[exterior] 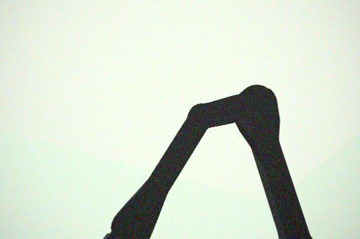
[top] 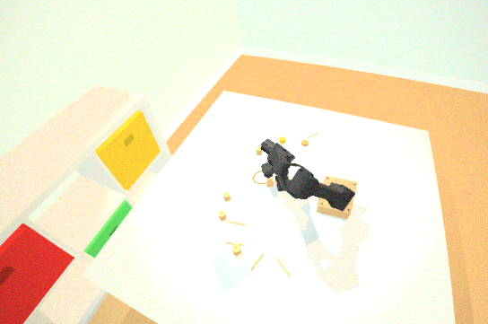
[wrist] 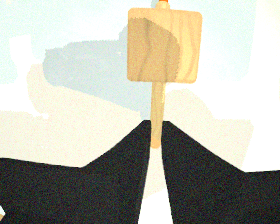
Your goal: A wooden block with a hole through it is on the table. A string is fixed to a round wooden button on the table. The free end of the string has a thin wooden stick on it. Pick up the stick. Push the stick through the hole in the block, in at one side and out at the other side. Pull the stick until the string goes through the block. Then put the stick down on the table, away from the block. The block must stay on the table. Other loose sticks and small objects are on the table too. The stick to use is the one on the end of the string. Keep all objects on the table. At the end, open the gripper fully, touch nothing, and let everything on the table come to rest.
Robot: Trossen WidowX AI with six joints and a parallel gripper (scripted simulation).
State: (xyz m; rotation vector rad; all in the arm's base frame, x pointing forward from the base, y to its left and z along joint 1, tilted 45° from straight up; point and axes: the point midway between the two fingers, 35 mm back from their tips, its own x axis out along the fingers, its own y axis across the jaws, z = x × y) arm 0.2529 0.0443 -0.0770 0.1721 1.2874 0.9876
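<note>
My gripper tip is 4 cm short of the square wooden block and 2 cm to the right of it. The rest, counted from my gripper tip: thin wooden stick (4 cm ahead, 2 cm to the left); then round wooden button (16 cm to the right, 10 cm ahead, 1 cm below); then yellow piece (26 cm to the right, 7 cm ahead).
</note>
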